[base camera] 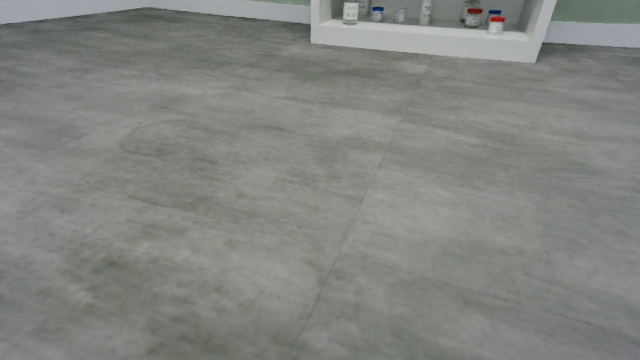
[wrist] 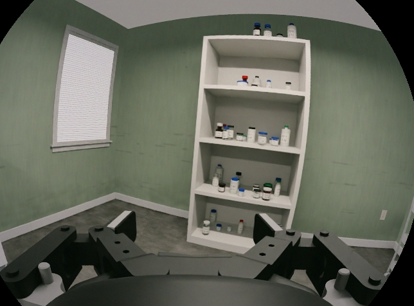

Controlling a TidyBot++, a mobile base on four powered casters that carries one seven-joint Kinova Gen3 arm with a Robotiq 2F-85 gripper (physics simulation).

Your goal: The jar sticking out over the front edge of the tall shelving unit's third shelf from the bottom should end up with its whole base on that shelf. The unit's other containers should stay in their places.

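Places are measured from the arm's base along level axes (x ahead, y left, z up), in centimetres.
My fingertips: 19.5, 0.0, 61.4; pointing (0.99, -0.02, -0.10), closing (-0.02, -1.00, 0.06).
Behind a point stands the place of what it marks, as x, y, z.
The tall white shelving unit [base camera: 425, 44] @(169.5, -48.7, -36.0) [wrist: 201, 120] stands against the green wall, right of centre in the wrist view; its bottom shows in the base camera view. On its third shelf from the bottom [wrist: 225, 143], a wide white jar with a blue lid [wrist: 262, 138] and a lower blue-lidded jar [wrist: 274, 141] stand close to the front edge. At this distance I cannot tell which jar sticks out. A white bottle with a green cap [wrist: 285, 136] and a white bottle with a dark cap [wrist: 251, 134] stand beside them. My gripper [wrist: 194, 226] is open and empty, well away from the unit.
More bottles and jars stand on the other shelves and on the unit's top. A white jar [base camera: 350, 13] @(187.3, -18.9, -27.3) and a red-lidded jar [base camera: 496, 25] @(168.9, -75.4, -28.5) stand on the bottom shelf. A window [wrist: 84, 90] is on the left wall. Grey floor [base camera: 300, 175] @(68.7, 0.9, -39.7) lies before the unit.
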